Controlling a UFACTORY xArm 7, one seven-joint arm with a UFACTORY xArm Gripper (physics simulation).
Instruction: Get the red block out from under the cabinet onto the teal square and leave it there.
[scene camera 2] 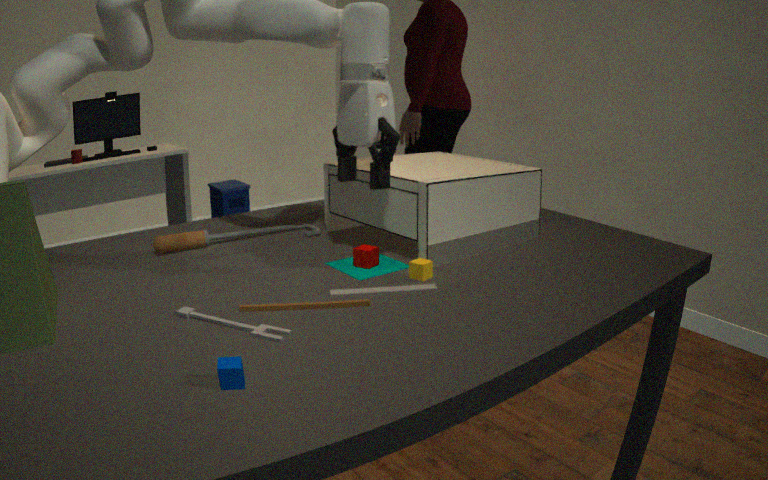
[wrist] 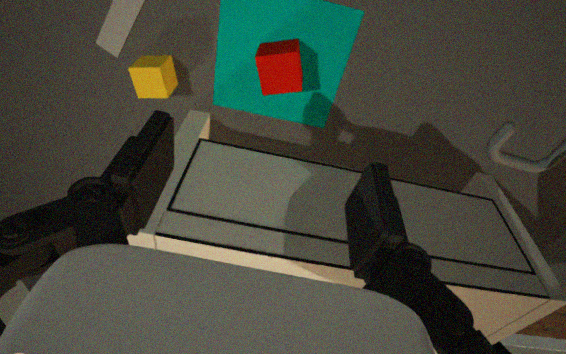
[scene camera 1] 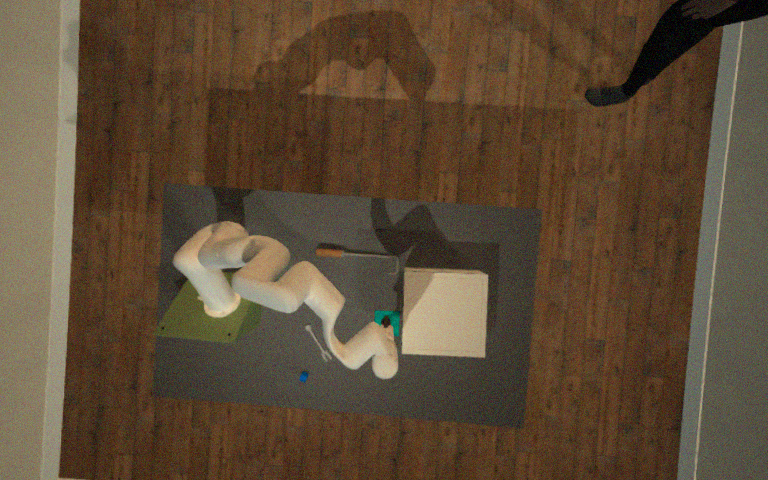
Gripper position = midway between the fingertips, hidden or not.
In view: my gripper (scene camera 2: 362,184), a thin brown stick (scene camera 2: 350,303), a yellow block (wrist: 154,76), a forked tool (scene camera 2: 185,312), a blue block (scene camera 2: 230,369), a red block (wrist: 279,67) and a bent hook (scene camera 2: 189,240).
My gripper shows as well in the wrist view (wrist: 268,162). The wrist view misses the thin brown stick: it is out of frame. The wrist view misses the forked tool: it is out of frame.
